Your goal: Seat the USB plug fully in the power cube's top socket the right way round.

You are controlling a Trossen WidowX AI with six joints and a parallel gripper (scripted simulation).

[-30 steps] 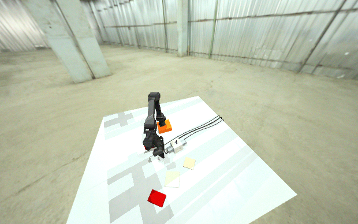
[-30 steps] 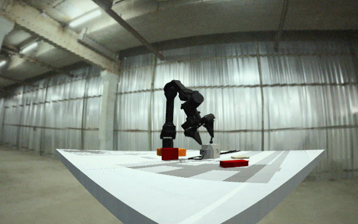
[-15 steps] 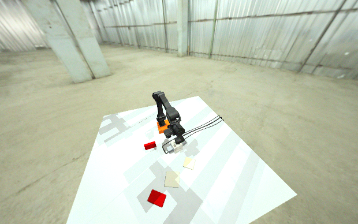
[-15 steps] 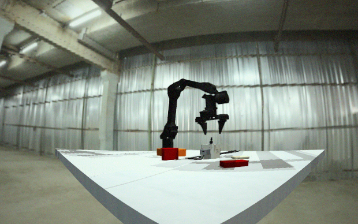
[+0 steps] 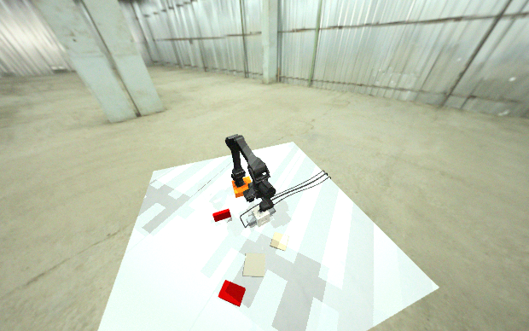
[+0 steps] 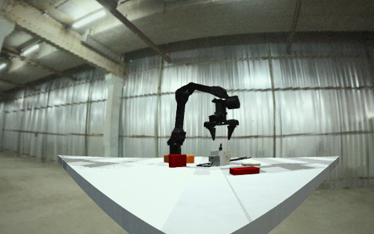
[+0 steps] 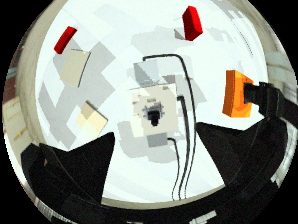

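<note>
Right now my gripper tip is 40 mm above the USB plug.
</note>
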